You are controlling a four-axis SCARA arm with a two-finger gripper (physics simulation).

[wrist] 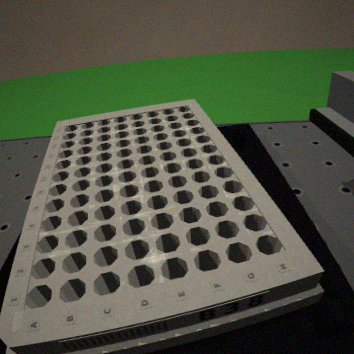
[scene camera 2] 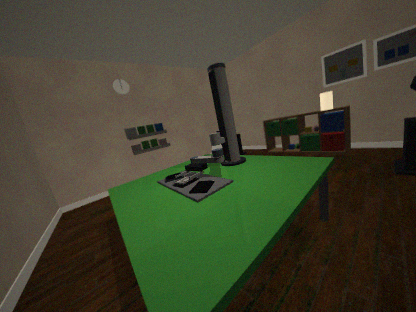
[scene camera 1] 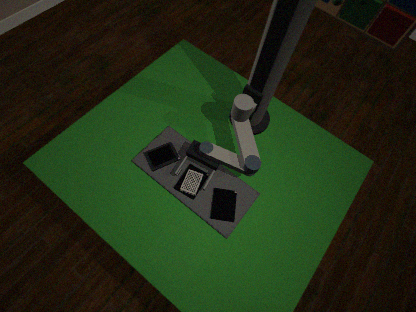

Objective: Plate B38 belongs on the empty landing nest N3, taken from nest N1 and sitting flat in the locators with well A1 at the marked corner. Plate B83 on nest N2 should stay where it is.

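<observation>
A pale 96-well plate (scene camera 1: 191,182) (wrist: 135,190), labelled B38 in the wrist view, rests on the middle black nest (scene camera 1: 193,196) (wrist: 260,155). It looks turned slightly relative to that nest. Its A1 corner is near left in the wrist view; whether it sits flat in the locators is unclear. My gripper (scene camera 1: 195,173) is open and empty, its fingers apart at the plate's arm-side end; part of one finger shows at the wrist view's right edge. A dark framed item (scene camera 1: 161,156) lies at the left, and a flat black item (scene camera 1: 223,204) (scene camera 2: 202,187) at the right. Plate B83 cannot be identified.
The grey perforated base board (scene camera 1: 240,192) (scene camera 2: 217,183) (wrist: 320,185) carries the three stations on the green table (scene camera 1: 125,220) (scene camera 2: 200,240). The arm's column (scene camera 1: 280,55) (scene camera 2: 225,110) stands behind it. Shelves (scene camera 2: 306,114) stand by the far wall.
</observation>
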